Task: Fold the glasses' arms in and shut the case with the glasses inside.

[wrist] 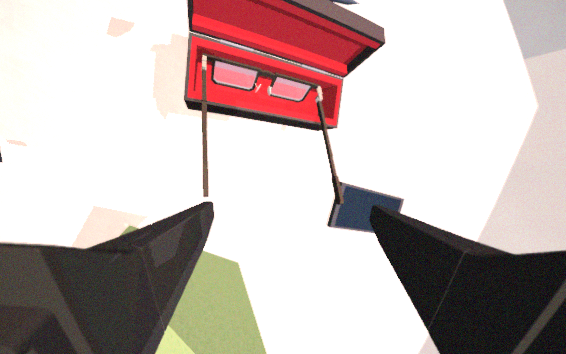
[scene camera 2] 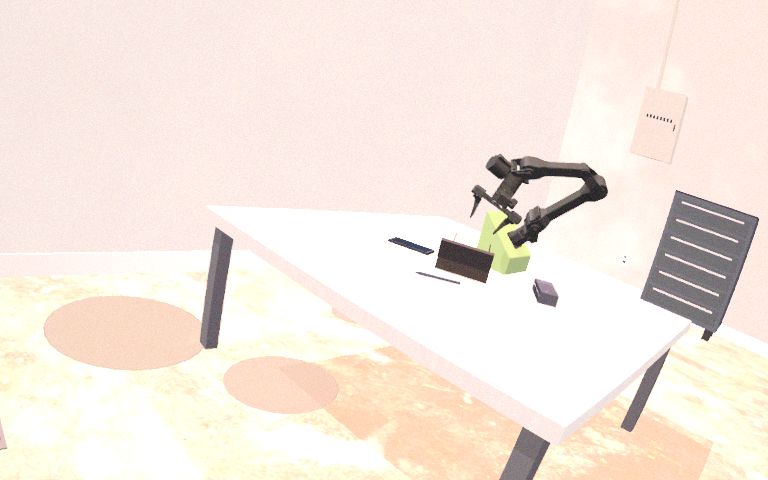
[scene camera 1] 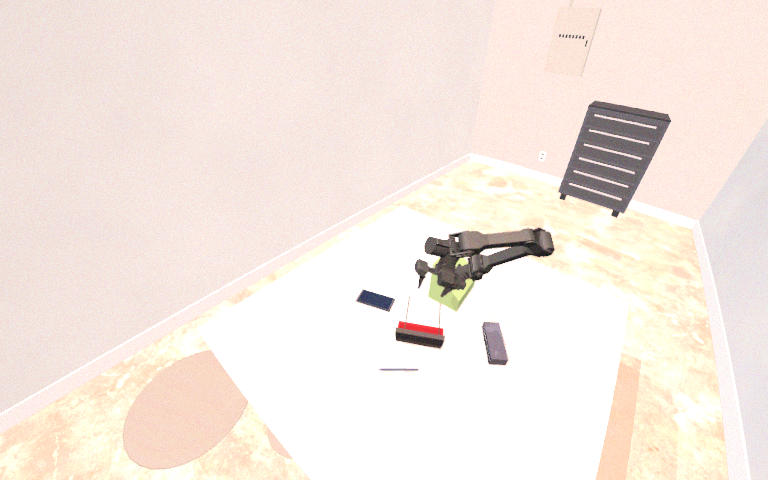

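Pixels of known places: gripper, between the fingertips: point(wrist: 293, 211) point(scene camera 2: 481, 226) point(scene camera 1: 429, 292); arm's base, origin of its link: point(scene camera 2: 514, 239) point(scene camera 1: 460, 273).
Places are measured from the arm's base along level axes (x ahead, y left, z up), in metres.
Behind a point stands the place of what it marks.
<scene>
The open glasses case point(scene camera 1: 419, 337) @(x 0.355, y -0.018, z -0.021 m) point(scene camera 2: 464, 261) @(x 0.346, y -0.019, z -0.055 m) point(wrist: 260, 106) @(x 0.276, y -0.031, z -0.062 m) stands on the table; its dark lid is raised and its lining is red. The glasses point(wrist: 266, 75) @(x 0.312, y -0.026, z -0.076 m) lie in its base with tinted lenses. Their left arm in the wrist view point(wrist: 205, 140) @(x 0.221, y 0.002, z -0.033 m) and their right arm there point(wrist: 327, 145) @(x 0.269, y -0.107, z -0.039 m) both extend out over the case's front wall, unfolded. My gripper point(scene camera 1: 431, 290) @(x 0.203, y -0.055, z 0.040 m) point(scene camera 2: 483, 224) @(x 0.203, y -0.055, z 0.040 m) point(wrist: 293, 211) @(x 0.203, y -0.055, z 0.040 m) is open and empty, above the table on the side where the glasses' arms point, apart from case and glasses. The lid hides the glasses' front in scene camera 2.
A green block point(scene camera 1: 443, 298) @(x 0.100, y -0.026, z -0.071 m) point(scene camera 2: 512, 263) @(x 0.071, y 0.042, z -0.067 m) point(wrist: 220, 295) @(x 0.096, y -0.062, z -0.032 m) stands by the arm's base. A dark phone point(scene camera 1: 375, 300) @(x 0.233, y -0.271, z -0.099 m) point(scene camera 2: 410, 245) @(x 0.243, y -0.269, z -0.099 m) point(wrist: 357, 205) @(x 0.228, y -0.240, z -0.099 m) lies near the case. A pen point(scene camera 1: 398, 369) @(x 0.453, y -0.040, z -0.099 m) point(scene camera 2: 437, 277) @(x 0.456, y -0.040, z -0.101 m) lies behind the lid. A dark grey box point(scene camera 1: 495, 343) @(x 0.206, y 0.217, z -0.072 m) point(scene camera 2: 545, 292) @(x 0.261, y 0.231, z -0.072 m) lies to one side.
</scene>
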